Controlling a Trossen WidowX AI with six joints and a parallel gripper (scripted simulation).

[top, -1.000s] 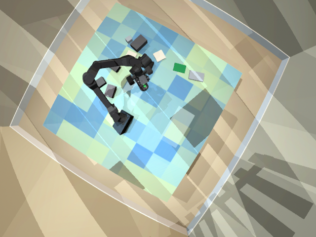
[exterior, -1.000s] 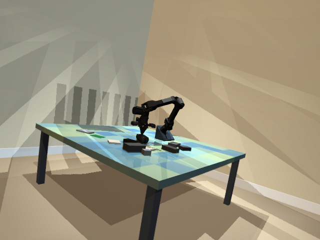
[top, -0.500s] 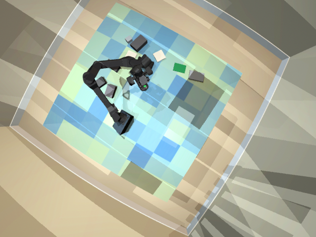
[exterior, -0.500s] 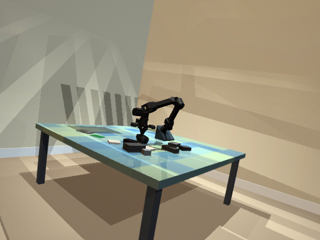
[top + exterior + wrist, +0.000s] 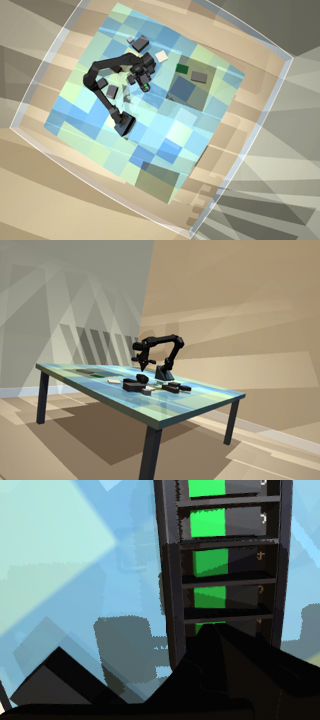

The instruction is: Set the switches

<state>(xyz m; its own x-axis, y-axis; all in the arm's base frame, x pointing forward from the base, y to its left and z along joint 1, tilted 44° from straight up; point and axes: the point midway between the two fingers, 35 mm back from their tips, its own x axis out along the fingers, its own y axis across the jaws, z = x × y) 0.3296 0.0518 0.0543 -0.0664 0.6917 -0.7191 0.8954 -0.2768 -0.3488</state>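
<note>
Right now my gripper tip is 140 mm short of the black block, 60 mm to the right of it and 70 mm above it. Round my gripper tip: green tile (270 mm ahead, 190 mm to the right, 80 mm below); dark grey block (240 mm ahead, 200 mm to the left, 60 mm below); small grey cube (230 mm ahead, 300 mm to the left, 70 mm below).
</note>
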